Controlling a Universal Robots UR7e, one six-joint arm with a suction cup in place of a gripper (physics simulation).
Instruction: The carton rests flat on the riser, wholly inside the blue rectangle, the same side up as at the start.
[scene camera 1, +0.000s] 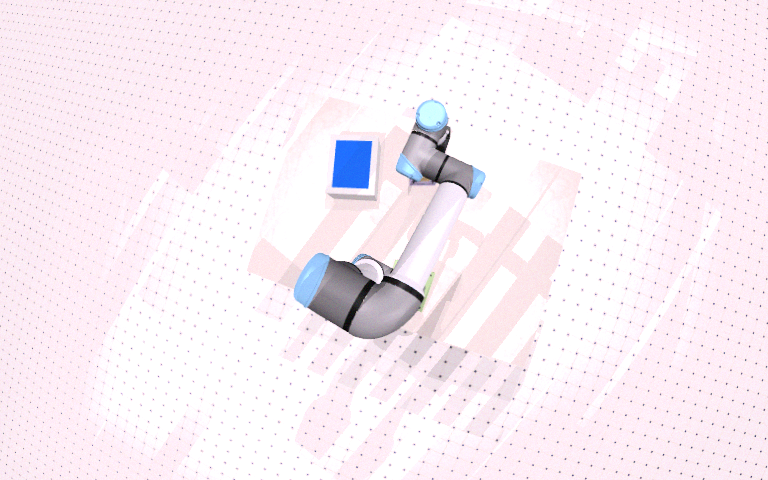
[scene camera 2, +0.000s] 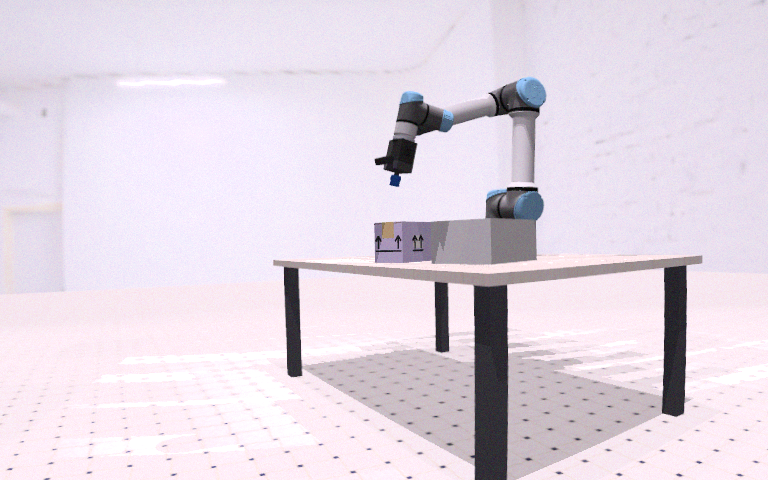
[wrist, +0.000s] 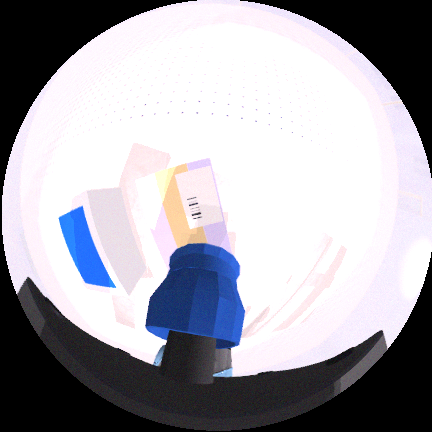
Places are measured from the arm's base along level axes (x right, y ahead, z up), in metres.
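Pixels of known places: end effector, tool point: (scene camera 2: 394, 185) (wrist: 203, 271).
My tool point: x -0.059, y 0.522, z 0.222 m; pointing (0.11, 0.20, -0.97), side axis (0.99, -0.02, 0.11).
Observation:
Ahead of a thing's pixels: the offset from my tool point to its top centre.
The lilac carton @(dx -0.031, dy -0.012, dz -0.123 m) (scene camera 1: 421, 183) (scene camera 2: 389, 244) (wrist: 204, 192) stands flat on the table beside the riser, its arrows pointing up in scene camera 2. Orange tape and a barcode label show on its top in the wrist view. Most of it is hidden under the arm in scene camera 1. The grey riser @(dx -0.304, dy -0.113, dz -0.130 m) (scene camera 1: 352, 196) (scene camera 2: 461, 242) (wrist: 114, 231) bears the blue rectangle @(dx -0.304, dy -0.113, dz -0.130 m) (scene camera 1: 352, 164) (wrist: 86, 250), on which nothing rests. My suction cup (scene camera 2: 394, 181) (wrist: 204, 255) is open, holds nothing and hangs well above the carton, apart from it. The cup is hidden in scene camera 1.
The table (scene camera 2: 390, 271) carries the riser, the carton and the arm. The arm's base stands on a green plate (scene camera 1: 428, 291), and behind the riser in scene camera 2. The upper arm and forearm reach over the table to the carton.

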